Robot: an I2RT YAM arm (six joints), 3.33 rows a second.
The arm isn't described. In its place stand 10 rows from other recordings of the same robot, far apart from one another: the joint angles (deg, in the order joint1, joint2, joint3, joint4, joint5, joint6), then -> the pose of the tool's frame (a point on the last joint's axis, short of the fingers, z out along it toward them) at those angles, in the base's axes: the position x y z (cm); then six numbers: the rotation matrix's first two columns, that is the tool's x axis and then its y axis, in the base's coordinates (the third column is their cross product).
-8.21 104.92 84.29 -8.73 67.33 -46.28 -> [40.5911 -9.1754 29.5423 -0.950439 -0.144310 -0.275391 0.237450 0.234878 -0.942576]
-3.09 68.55 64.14 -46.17 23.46 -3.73 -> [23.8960 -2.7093 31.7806 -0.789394 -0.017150 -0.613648 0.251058 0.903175 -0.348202]
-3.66 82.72 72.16 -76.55 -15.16 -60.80 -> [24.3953 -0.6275 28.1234 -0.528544 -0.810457 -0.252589 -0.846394 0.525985 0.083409]
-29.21 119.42 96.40 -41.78 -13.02 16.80 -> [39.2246 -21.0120 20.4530 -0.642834 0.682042 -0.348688 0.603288 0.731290 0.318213]
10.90 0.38 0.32 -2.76 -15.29 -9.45 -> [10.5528 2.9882 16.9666 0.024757 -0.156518 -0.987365 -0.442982 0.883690 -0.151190]
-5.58 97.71 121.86 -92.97 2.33 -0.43 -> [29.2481 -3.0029 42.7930 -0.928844 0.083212 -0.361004 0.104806 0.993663 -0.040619]
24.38 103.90 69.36 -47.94 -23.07 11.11 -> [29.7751 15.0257 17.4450 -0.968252 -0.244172 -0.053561 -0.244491 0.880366 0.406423]
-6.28 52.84 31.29 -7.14 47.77 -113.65 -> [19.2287 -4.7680 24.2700 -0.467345 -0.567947 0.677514 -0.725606 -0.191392 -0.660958]
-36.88 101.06 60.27 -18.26 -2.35 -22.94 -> [28.2186 -20.9893 16.4001 -0.858893 0.157543 -0.487323 0.269298 0.948278 -0.168069]
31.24 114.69 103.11 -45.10 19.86 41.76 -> [38.3647 21.8567 27.3151 -0.751541 0.276764 -0.598822 0.230999 0.960674 0.154094]
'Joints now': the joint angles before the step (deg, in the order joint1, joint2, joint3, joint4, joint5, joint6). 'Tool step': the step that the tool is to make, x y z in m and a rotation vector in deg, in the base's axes. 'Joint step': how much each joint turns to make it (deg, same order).
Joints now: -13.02, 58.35, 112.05, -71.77, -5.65, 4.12
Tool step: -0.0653, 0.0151, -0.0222, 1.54, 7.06, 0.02
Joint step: -0.03, -7.67, 0.28, -15.19, -0.01, -0.11
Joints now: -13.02, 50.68, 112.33, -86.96, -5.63, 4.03
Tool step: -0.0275, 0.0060, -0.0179, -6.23, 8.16, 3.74
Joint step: 0.00, -2.77, -0.04, -10.10, 0.56, -8.76
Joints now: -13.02, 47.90, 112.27, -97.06, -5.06, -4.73
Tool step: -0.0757, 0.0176, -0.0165, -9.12, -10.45, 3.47
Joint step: 0.00, -12.14, -0.59, 0.04, -0.14, -7.41
